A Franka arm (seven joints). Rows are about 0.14 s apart.
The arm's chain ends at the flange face. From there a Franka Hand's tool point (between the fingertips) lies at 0.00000 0.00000 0.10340 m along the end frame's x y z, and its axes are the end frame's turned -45 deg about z.
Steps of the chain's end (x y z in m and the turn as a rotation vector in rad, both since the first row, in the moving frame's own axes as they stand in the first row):
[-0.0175 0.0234 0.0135 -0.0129 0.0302 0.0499]
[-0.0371 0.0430 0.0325 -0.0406 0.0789 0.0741]
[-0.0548 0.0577 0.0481 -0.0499 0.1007 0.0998]
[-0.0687 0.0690 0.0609 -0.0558 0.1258 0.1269]
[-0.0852 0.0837 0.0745 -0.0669 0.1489 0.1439]
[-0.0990 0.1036 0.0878 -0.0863 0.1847 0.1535]
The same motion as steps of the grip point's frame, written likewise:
[-0.0277 0.0074 0.0134 -0.0305 0.0122 0.0499]
[-0.0542 0.0130 0.0321 -0.0845 0.0271 0.0741]
[-0.0764 0.0132 0.0474 -0.1065 0.0359 0.0998]
[-0.0931 0.0137 0.0599 -0.1284 0.0495 0.1269]
[-0.1146 0.0150 0.0731 -0.1526 0.0580 0.1439]
[-0.1377 0.0234 0.0857 -0.1916 0.0696 0.1535]

